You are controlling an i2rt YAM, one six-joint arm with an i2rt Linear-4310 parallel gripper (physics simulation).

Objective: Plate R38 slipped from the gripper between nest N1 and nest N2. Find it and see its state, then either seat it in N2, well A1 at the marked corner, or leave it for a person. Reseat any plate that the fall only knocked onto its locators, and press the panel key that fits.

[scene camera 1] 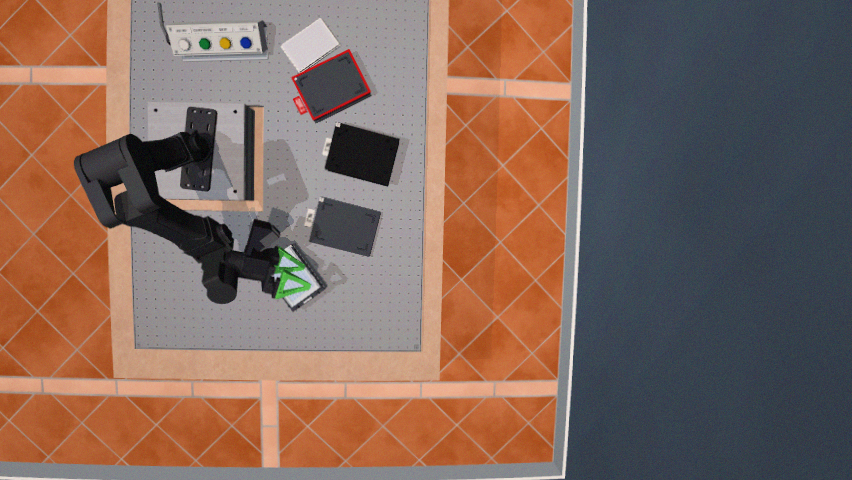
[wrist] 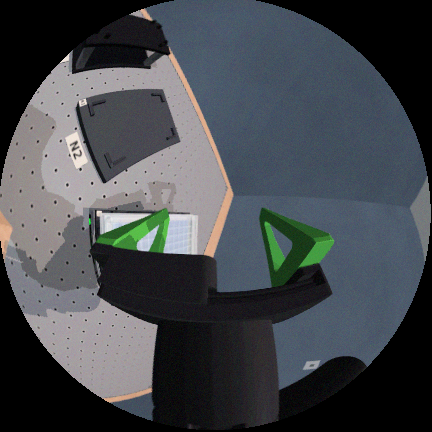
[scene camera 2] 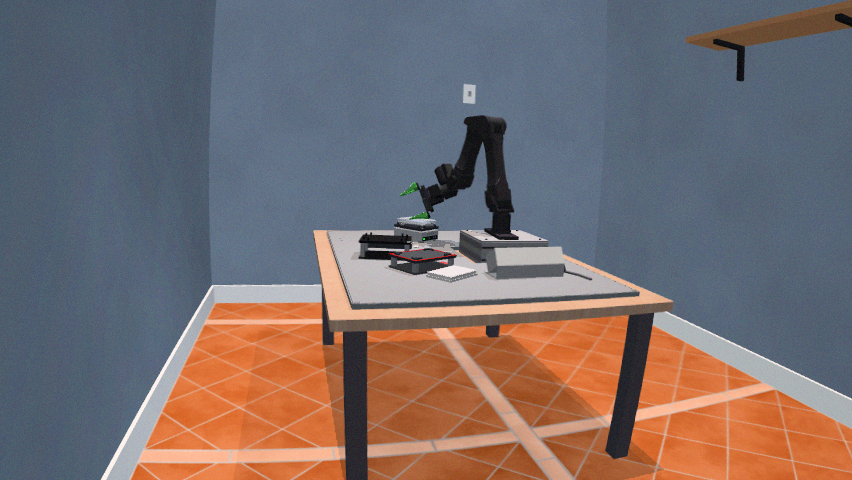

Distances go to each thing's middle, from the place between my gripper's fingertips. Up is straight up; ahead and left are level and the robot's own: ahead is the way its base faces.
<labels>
My gripper is now 60 mm short of the dark grey station N2 (scene camera 1: 346, 227), 120 mm to the right of it and 110 mm above it. Also, from my hand: white well plate (scene camera 1: 315, 42): 80 mm behind, 580 mm to the left, 120 mm below.
</labels>
